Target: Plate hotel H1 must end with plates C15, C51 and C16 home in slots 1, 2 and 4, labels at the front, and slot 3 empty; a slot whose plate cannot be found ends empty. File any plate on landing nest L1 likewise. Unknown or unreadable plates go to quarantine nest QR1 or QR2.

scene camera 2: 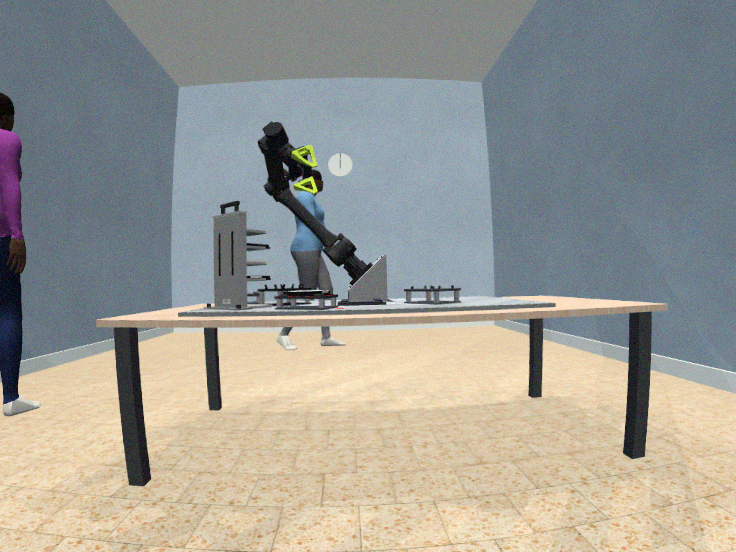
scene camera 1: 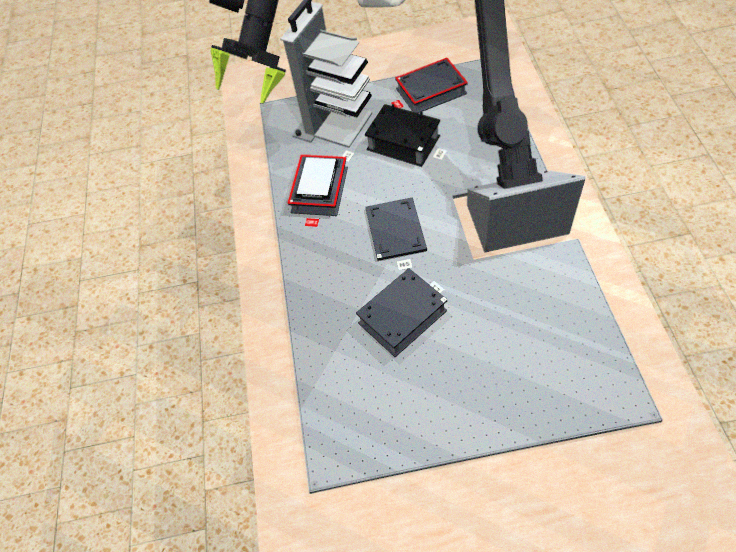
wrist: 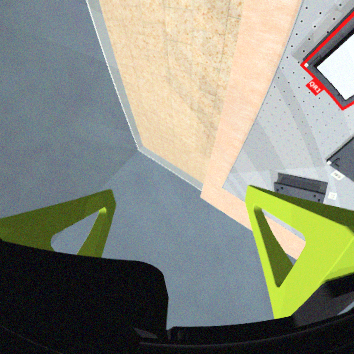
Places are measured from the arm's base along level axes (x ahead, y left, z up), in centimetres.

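Where they show: gripper, fingertip midpoint: (scene camera 2: pixel 315 180) (scene camera 1: pixel 240 96) (wrist: pixel 178 195); arm's base, origin of the base link: (scene camera 2: pixel 362 275) (scene camera 1: pixel 519 182).
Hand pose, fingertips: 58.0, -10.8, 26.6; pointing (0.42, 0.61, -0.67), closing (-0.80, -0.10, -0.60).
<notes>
Each offset is from my fingertips to the top centre of the thing, as dx, dy, dz. "pt": to the spot under its first point.
My gripper (scene camera 1: pixel 240 95) (scene camera 2: pixel 315 178) (wrist: pixel 178 195) is open and empty, high left of plate hotel H1 in scene camera 1. The hotel (scene camera 1: pixel 299 89) (scene camera 2: pixel 230 261) is a grey upright with stacked shelves. Its top shelf @(-19.2, -27.0, -12.1) (scene camera 1: pixel 331 48) looks bare; three plates show below it: a dark-edged upper plate @(-20.1, -26.5, -16.0) (scene camera 1: pixel 338 67), a white middle plate @(-20.1, -26.5, -21.3) (scene camera 1: pixel 340 86) and a dark-edged lower plate @(-20.1, -26.5, -26.6) (scene camera 1: pixel 343 102). Their labels and slot numbers are unreadable. A white-topped plate @(-11.0, -4.9, -31.8) (scene camera 1: pixel 316 175) (wrist: pixel 341 67) lies on red-rimmed nest QR1 @(pt -16.9, -6.3, -36.7) (scene camera 1: pixel 341 181). The other red-rimmed nest @(-44.8, -35.4, -32.7) (scene camera 1: pixel 431 80) holds no plate. I cannot tell which nest is L1.
A black raised nest @(-34.5, -17.2, -29.7) (scene camera 1: pixel 403 124) stands right of the hotel. A low dark nest @(-28.8, +11.2, -35.5) (scene camera 1: pixel 396 228) and a raised dark nest @(-27.3, +35.8, -31.3) (scene camera 1: pixel 401 308) are nearer the front. The arm's base (scene camera 1: pixel 526 210) (scene camera 2: pixel 368 285) stands at the right. Two people are beyond the table in scene camera 2.
</notes>
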